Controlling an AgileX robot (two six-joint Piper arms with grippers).
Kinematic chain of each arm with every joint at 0, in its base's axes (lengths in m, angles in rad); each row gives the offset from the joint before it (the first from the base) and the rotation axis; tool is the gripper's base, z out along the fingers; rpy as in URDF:
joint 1: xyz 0 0 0.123 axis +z
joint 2: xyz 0 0 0 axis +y
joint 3: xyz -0.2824 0 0.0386 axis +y
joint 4: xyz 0.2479 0 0.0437 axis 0.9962 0 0.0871
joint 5: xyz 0 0 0 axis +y
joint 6: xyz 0.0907 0 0.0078 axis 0.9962 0 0.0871
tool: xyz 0 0 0 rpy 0 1.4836 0
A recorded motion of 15 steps. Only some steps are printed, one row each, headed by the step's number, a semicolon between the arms.
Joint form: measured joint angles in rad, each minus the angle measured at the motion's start. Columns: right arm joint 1, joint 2, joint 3, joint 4, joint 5, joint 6; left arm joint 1, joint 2, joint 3, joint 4, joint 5, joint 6.
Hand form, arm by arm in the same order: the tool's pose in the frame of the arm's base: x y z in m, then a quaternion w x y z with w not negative. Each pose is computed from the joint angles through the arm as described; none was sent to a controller.
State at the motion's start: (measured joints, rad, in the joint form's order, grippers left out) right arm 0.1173 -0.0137 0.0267 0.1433 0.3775 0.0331; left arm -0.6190 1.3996 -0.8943 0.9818 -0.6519 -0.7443
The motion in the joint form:
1: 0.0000 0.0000 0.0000 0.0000 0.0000 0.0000; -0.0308 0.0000 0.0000 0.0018 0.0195 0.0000
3: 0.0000 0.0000 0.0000 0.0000 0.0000 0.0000; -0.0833 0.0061 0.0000 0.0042 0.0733 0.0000
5: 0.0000 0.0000 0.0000 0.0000 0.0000 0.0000; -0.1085 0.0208 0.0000 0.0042 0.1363 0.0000
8: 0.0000 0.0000 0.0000 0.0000 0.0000 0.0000; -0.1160 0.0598 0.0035 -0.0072 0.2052 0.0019
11: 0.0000 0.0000 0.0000 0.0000 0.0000 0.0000; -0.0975 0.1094 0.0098 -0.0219 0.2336 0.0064
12: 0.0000 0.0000 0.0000 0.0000 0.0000 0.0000; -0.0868 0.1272 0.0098 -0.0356 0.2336 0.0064
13: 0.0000 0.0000 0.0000 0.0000 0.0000 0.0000; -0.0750 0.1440 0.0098 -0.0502 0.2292 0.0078
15: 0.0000 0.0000 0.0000 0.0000 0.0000 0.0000; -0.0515 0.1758 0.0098 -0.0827 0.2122 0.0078
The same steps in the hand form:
1: 0.0514 0.0109 0.1712 0.58442 0.00414 0.80463 0.10488; 0.2176 -0.2215 0.3234 0.60426 0.42969 0.57401 -0.34750
3: 0.0514 0.0109 0.1712 0.58442 0.00414 0.80463 0.10488; 0.2099 -0.2319 0.3183 0.58933 0.44218 0.58242 -0.34343
5: 0.0514 0.0109 0.1712 0.58442 0.00414 0.80463 0.10488; 0.2100 -0.2370 0.3100 0.57543 0.44594 0.60233 -0.32745
8: 0.0514 0.0109 0.1712 0.58442 0.00414 0.80463 0.10488; 0.2174 -0.2403 0.2928 0.55344 0.44192 0.63719 -0.30399
11: 0.0514 0.0109 0.1712 0.58442 0.00414 0.80463 0.10488; 0.2291 -0.2395 0.2733 0.53280 0.43294 0.66808 -0.28699
12: 0.0514 0.0109 0.1712 0.58442 0.00414 0.80463 0.10488; 0.2340 -0.2387 0.2678 0.52765 0.42465 0.67789 -0.28587
13: 0.0514 0.0109 0.1712 0.58442 0.00414 0.80463 0.10488; 0.2388 -0.2376 0.2628 0.52376 0.41614 0.68610 -0.28595
15: 0.0514 0.0109 0.1712 0.58442 0.00414 0.80463 0.10488; 0.2478 -0.2352 0.2539 0.51751 0.39665 0.70034 -0.29047

